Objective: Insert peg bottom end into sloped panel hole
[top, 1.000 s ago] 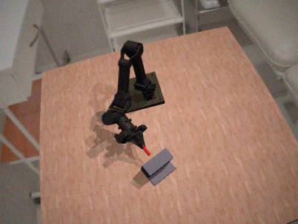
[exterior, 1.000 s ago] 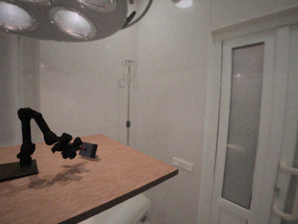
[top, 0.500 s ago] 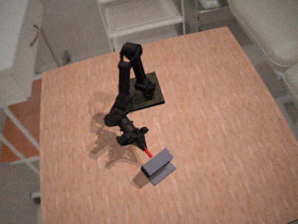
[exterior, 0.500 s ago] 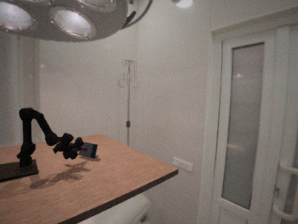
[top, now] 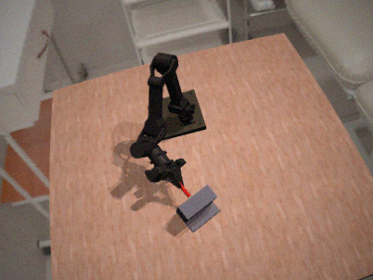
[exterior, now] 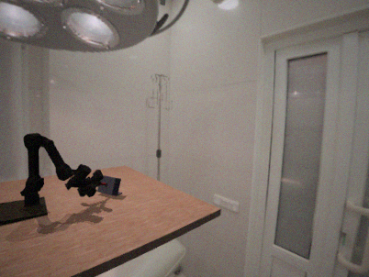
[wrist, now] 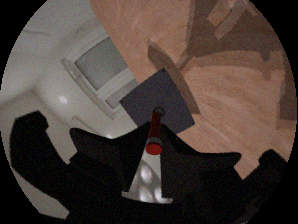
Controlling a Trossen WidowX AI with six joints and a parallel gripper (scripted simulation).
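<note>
Right now the sloped panel is 60 mm ahead of my gripper tip, 40 mm to the left of it and 30 mm below it. The rest, counted from my gripper tip: red peg (10 mm to the right, 10 mm behind, 10 mm above).
</note>
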